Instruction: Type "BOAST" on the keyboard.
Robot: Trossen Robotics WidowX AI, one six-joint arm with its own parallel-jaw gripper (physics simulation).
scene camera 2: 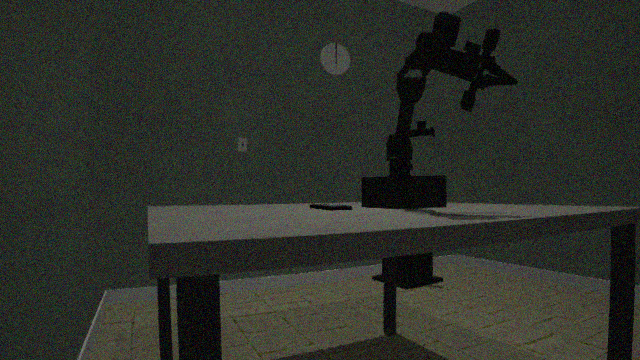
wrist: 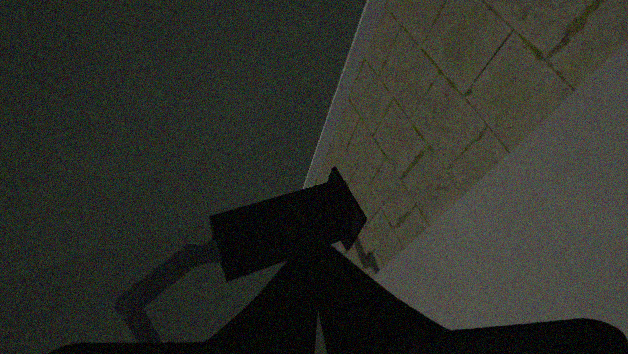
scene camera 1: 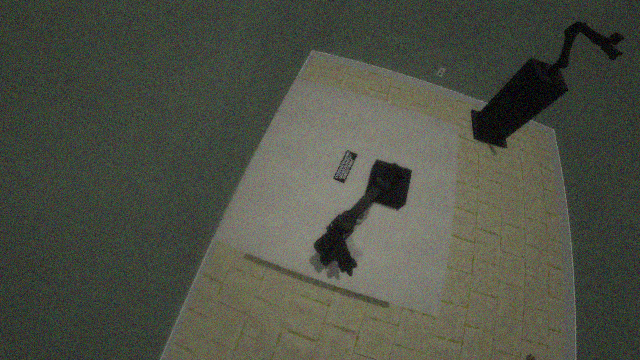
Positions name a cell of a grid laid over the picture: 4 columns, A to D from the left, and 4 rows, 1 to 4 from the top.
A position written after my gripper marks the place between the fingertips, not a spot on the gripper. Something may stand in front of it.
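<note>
My gripper (scene camera 2: D1), visible. Gripper (wrist: C3), likewise.
</note>
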